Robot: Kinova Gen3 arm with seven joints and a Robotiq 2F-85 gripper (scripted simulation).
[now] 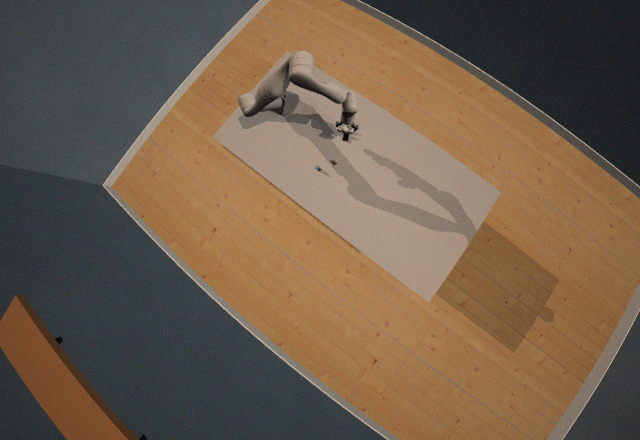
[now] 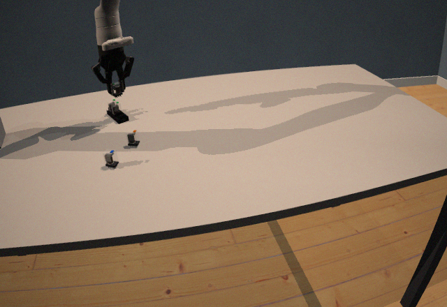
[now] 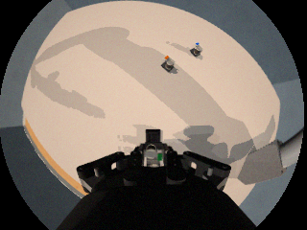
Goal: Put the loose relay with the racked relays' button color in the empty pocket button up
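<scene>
The black rack is 100 mm below my hand, 30 mm to the left of it and 10 mm behind it.
</scene>
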